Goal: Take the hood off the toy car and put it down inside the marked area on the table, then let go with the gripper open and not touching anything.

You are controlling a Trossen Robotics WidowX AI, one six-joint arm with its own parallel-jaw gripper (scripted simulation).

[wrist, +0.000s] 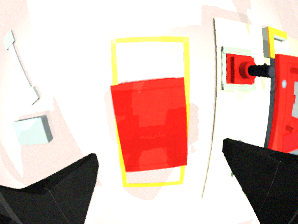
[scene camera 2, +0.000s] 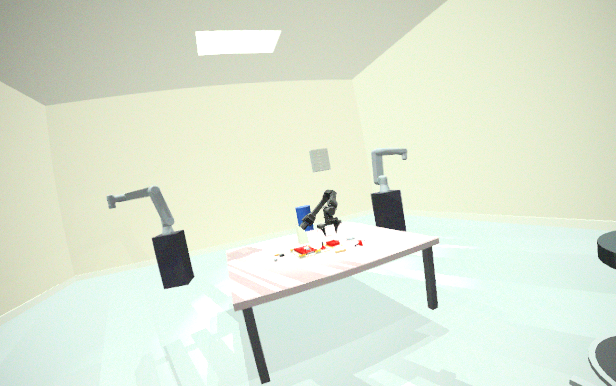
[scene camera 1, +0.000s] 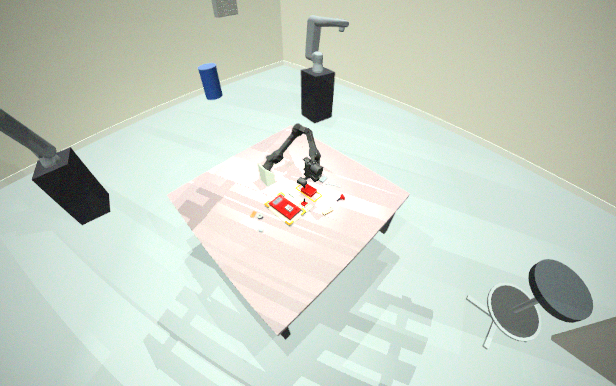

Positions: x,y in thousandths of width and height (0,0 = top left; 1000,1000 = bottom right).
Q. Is the gripper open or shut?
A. Open.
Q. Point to a red hood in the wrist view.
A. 505,511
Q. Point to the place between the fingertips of the gripper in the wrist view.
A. At 542,685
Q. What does the gripper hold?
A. Nothing.
